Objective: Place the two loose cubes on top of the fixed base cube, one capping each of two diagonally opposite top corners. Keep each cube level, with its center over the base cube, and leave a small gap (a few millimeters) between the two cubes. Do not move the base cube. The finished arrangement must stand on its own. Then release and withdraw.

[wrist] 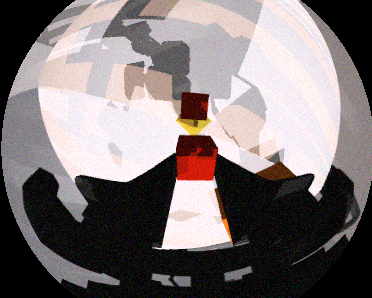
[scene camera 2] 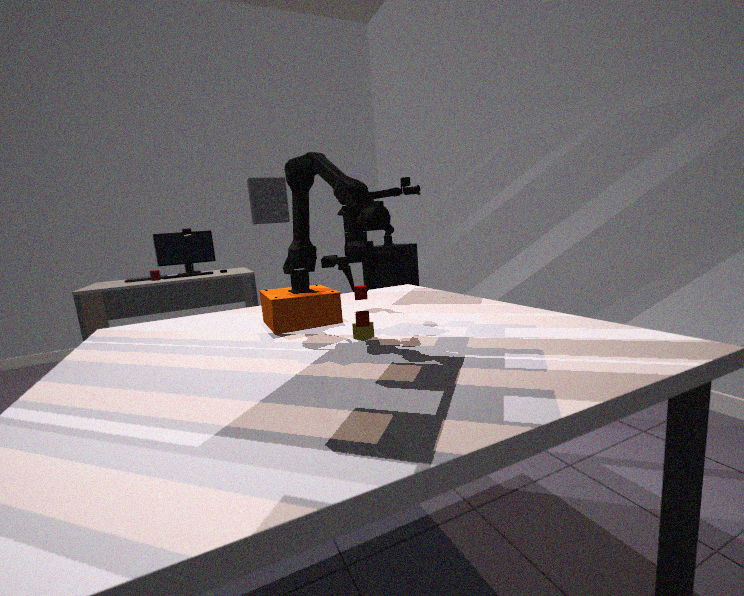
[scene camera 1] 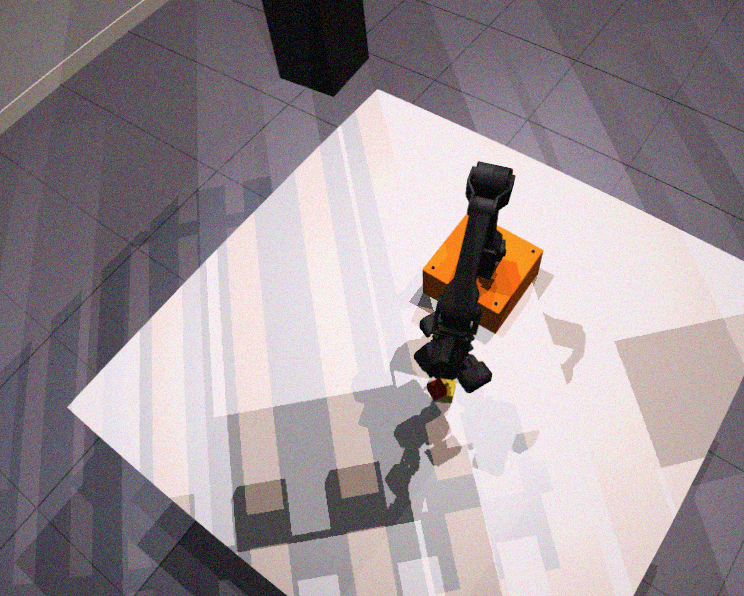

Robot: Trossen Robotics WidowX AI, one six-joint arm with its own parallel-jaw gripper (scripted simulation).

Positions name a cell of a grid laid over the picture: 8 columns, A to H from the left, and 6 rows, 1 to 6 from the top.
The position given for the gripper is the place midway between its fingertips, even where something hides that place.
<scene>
gripper: wrist E4; scene camera 2 D3; scene camera 1 E4
</scene>
